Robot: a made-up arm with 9 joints. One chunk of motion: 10 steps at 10 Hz.
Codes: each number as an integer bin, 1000 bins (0 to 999) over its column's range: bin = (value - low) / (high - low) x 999, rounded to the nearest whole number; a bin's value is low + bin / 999 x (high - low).
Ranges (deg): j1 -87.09..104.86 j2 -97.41..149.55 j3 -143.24..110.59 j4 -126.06..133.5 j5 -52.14..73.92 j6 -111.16..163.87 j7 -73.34..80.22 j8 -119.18..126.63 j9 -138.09..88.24
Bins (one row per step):
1: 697 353 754 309 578 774 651 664 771
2: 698 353 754 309 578 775 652 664 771
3: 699 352 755 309 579 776 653 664 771
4: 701 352 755 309 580 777 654 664 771
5: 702 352 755 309 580 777 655 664 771
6: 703 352 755 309 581 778 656 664 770
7: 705 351 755 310 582 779 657 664 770
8: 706 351 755 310 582 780 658 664 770
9: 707 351 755 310 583 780 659 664 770
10: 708 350 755 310 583 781 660 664 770
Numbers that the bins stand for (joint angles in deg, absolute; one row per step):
1: 46.83 -10.15 48.34 -45.78 20.80 101.93 26.73 44.20 36.59
2: 47.03 -10.15 48.34 -45.78 20.80 102.20 26.88 44.20 36.59
3: 47.22 -10.39 48.59 -45.78 20.92 102.48 27.04 44.20 36.59
4: 47.60 -10.39 48.59 -45.78 21.05 102.75 27.19 44.20 36.59
5: 47.79 -10.39 48.59 -45.78 21.05 102.75 27.34 44.20 36.59
6: 47.99 -10.39 48.59 -45.78 21.17 103.03 27.50 44.20 36.36
7: 48.37 -10.64 48.59 -45.52 21.30 103.30 27.65 44.20 36.36
8: 48.56 -10.64 48.59 -45.52 21.30 103.58 27.80 44.20 36.36
9: 48.75 -10.64 48.59 -45.52 21.43 103.58 27.96 44.20 36.36
10: 48.95 -10.89 48.59 -45.52 21.43 103.85 28.11 44.20 36.36

